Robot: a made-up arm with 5 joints.
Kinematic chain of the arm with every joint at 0, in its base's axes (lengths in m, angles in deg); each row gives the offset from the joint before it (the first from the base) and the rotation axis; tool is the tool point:
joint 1: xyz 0 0 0.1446 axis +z
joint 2: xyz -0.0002 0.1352 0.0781 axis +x
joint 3: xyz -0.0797 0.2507 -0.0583 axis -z
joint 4: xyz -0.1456 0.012 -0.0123 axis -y
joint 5: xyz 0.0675 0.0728 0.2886 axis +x
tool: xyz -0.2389 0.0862 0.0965
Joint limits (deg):
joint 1: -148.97..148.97
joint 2: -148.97..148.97
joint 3: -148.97..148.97
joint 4: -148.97..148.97
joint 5: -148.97..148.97
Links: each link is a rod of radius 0.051 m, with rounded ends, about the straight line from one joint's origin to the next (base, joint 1, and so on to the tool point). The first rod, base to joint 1, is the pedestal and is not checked.
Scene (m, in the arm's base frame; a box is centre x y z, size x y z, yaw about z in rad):
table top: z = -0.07
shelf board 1: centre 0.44 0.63 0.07 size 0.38 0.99 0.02 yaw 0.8
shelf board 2: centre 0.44 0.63 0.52 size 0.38 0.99 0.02 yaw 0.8
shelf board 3: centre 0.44 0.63 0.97 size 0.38 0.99 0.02 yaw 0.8
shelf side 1: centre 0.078 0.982 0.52 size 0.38 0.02 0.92 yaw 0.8
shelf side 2: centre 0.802 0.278 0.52 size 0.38 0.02 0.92 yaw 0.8
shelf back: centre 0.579 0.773 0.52 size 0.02 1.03 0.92 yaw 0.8
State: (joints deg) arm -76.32 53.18 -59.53 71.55 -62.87
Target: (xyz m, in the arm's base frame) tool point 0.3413 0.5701 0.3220
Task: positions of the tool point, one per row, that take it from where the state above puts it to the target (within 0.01 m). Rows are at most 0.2 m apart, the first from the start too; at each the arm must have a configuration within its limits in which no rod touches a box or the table.
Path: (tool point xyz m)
1: 0.2328 0.5713 0.2083
2: 0.3413 0.5701 0.3220

